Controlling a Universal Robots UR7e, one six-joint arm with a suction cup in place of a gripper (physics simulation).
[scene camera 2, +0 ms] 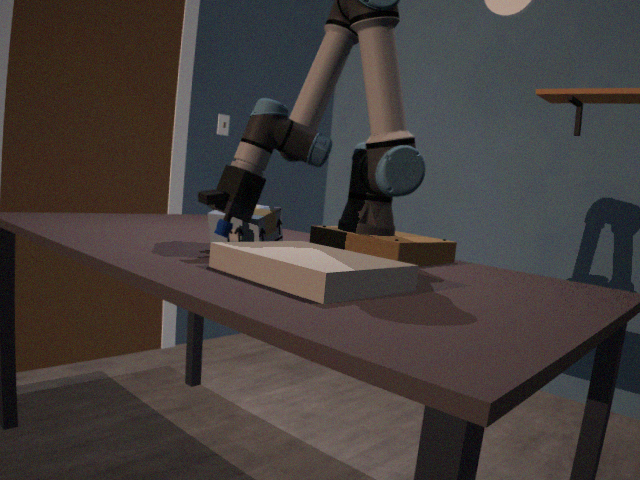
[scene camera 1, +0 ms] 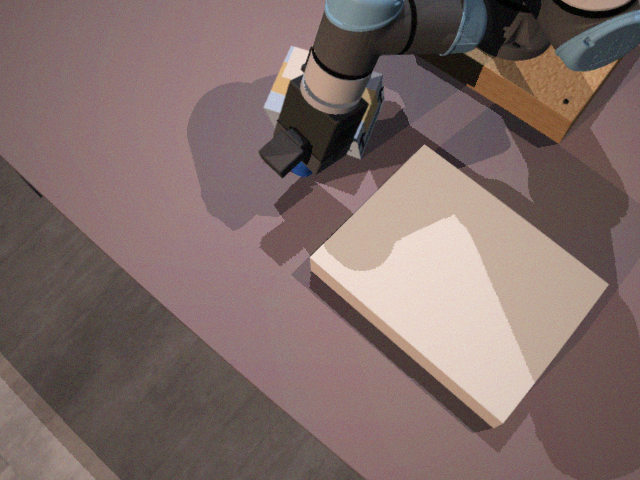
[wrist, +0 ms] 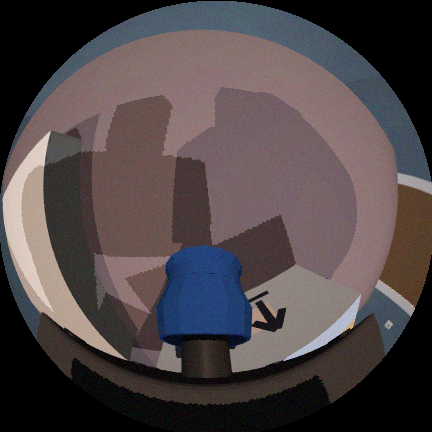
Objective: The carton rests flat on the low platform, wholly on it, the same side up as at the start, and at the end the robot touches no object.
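Frame: origin at the arm's base, x ahead, y left, z up, level; metres.
Where they show: hand at its tool point: [scene camera 2: 221, 235] [scene camera 1: 301, 166] [wrist: 203, 274]; arm's base at its link origin: [scene camera 2: 366, 231] [scene camera 1: 507, 24].
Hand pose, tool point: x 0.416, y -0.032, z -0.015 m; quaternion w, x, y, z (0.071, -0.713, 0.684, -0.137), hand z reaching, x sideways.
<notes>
Things, the pixels of their top centre, and the offset from my tool point. Level surfaces: height alone.
- carton at its top centre: [wrist: 282, 392] [scene camera 1: 326, 78] [scene camera 2: 247, 204] dx -0.096, dy -0.052, dz +0.067 m
- low cream platform at its top centre: [scene camera 1: 461, 271] [scene camera 2: 311, 253] dx -0.047, dy +0.261, dz +0.000 m
- table at its surface level: dz -0.048 m
The carton [scene camera 1: 293, 64] [scene camera 2: 271, 222] [wrist: 300, 300], white, grey and yellow with black arrows, is on the table behind the gripper; the gripper hides much of it in scene camera 1. The low cream platform [scene camera 1: 465, 320] [scene camera 2: 273, 271] [wrist: 35, 240] lies apart from it, nearer the table's front edge. My suction gripper [scene camera 1: 301, 169] [scene camera 2: 223, 227] [wrist: 204, 280] is tilted, with its blue cup low beside the carton, on the side toward the front edge. The cup's mouth points away from the carton and holds nothing. Whether the black gripper body touches the carton I cannot tell.
The arm's wooden base box [scene camera 1: 522, 105] [scene camera 2: 426, 251] stands behind the platform. The table [scene camera 1: 103, 129] [scene camera 2: 413, 351] ends at a front edge beyond the platform. Arm shadows fall across the table and platform. A wall shelf [scene camera 2: 594, 95] is far right.
</notes>
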